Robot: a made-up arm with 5 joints.
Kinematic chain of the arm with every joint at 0, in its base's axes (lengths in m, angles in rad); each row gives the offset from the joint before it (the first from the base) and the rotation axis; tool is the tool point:
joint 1: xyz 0 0 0.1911 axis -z
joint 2: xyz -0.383 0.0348 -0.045 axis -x
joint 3: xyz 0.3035 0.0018 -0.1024 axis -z
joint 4: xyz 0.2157 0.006 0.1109 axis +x
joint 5: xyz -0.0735 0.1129 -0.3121 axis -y
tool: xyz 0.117 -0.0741 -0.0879
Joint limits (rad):
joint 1: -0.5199..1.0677
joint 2: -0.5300..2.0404
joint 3: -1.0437..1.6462
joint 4: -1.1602..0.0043
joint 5: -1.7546..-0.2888
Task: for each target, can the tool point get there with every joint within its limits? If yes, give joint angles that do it. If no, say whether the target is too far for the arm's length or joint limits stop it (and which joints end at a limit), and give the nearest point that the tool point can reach.
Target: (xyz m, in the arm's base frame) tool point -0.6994 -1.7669 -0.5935
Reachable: no: too far | nearest point -0.2347 -0.4315 -0.0312 | short by 1.522 m
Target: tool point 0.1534 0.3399 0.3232
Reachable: no: joint limits stop it (at a limit: joint 1, joint 2, joint 4, joint 5) | nearest point 0.2695 0.1119 0.4439 | short by 0.283 m
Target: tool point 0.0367 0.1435 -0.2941
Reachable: yes | joints -0.0556 -0.1178 -0.6325 -0.1657 -1.0036
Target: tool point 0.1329 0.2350 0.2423
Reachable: no: joint limits stop it (at a limit: joint 1, joint 2, joint 3, joint 4, joint 5) | nearest point 0.2469 0.0618 0.3639 | short by 0.240 m
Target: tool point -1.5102 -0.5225 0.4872
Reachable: no: too far | nearest point -0.4930 -0.1706 0.2702 | short by 1.098 m
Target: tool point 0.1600 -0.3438 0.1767
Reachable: yes | joints 0.0879 1.3553 -0.8413 -0.7502 -1.2351
